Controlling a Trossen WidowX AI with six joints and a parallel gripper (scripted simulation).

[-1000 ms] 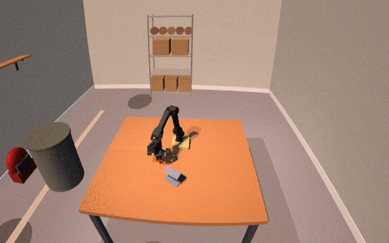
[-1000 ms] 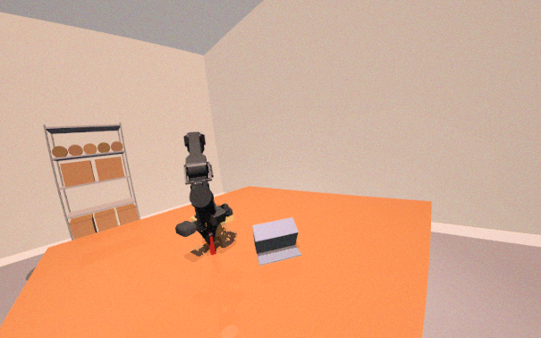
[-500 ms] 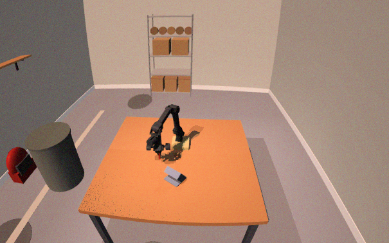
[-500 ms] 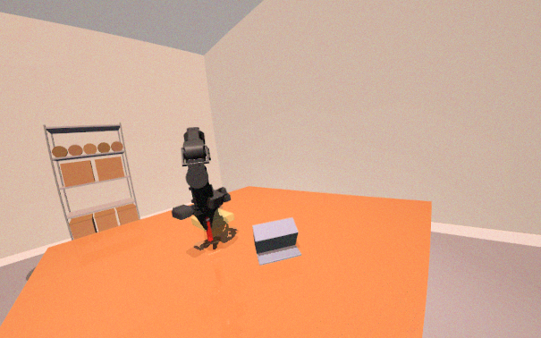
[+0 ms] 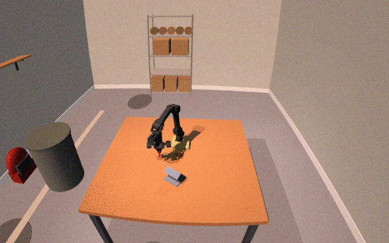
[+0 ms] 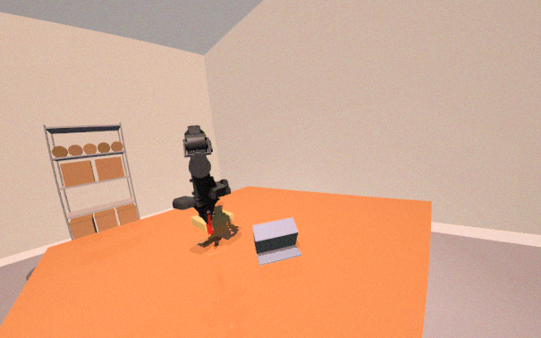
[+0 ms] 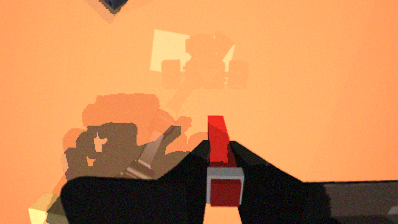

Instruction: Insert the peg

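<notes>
Right now my gripper tip is 150 mm to the right of the panel, 150 mm short of it and 80 mm above it. Round my gripper tip: peg 20 mm above.
</notes>
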